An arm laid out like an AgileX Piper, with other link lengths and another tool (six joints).
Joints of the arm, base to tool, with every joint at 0 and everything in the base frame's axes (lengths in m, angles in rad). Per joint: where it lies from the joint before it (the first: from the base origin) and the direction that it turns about. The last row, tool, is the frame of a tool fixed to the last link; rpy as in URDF.
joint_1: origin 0 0 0.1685 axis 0 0 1
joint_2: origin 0 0 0 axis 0 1 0
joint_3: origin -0.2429 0 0.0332 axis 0 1 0
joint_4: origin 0.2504 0 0.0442 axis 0.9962 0 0.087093
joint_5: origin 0 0 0 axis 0 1 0
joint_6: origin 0.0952 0 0.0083 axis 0.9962 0 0.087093
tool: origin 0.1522 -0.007 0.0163 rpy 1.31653 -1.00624 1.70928
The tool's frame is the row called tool.
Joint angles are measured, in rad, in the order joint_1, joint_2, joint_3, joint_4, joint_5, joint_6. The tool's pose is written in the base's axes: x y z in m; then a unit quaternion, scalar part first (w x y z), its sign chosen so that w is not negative. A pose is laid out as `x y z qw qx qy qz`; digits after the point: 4 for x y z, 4 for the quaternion.
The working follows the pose.
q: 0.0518, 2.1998, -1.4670, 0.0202, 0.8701, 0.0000
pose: 0.4017 0.0176 -0.0374 0.0426 0.9543 0.2927 0.0420
Where each joint sits with the arm in this pose, in the base's axes (m; each line is computed from the numbers above, not from the rounded line before):
joint_1: 0.0000 0.0000 0.1685
joint_2: 0.0000 0.0000 0.1685
joint_3: 0.1695 0.0088 0.3454
joint_4: 0.3849 0.0200 0.2107
joint_5: 0.3849 0.0200 0.2107
joint_6: 0.3901 0.0217 0.1153
the tool: 0.4017 0.0176 -0.0374

